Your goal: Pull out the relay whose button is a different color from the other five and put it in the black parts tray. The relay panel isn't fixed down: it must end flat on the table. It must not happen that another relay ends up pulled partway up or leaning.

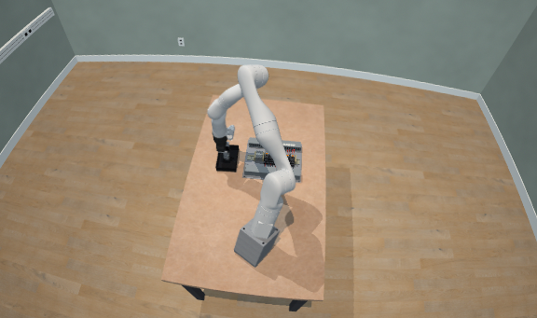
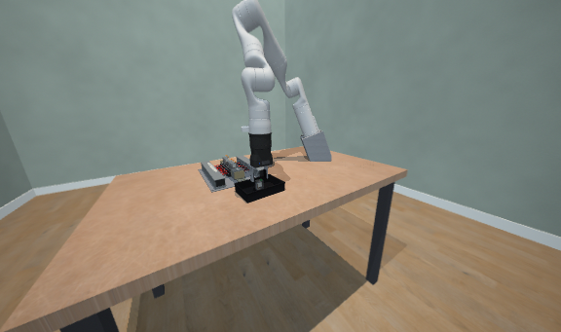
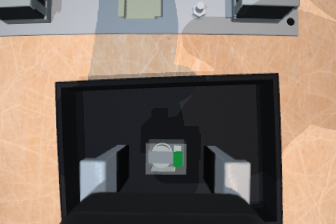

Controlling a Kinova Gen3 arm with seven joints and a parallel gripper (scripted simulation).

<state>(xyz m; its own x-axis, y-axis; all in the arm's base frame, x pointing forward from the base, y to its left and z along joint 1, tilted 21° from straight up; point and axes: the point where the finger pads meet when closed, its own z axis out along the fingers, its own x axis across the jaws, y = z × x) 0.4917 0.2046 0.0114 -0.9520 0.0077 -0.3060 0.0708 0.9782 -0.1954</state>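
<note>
Right now the black parts tray is 50 mm below my hand. The rest, counted from my hand: relay panel (10 mm ahead, 260 mm to the right, 40 mm below).
</note>
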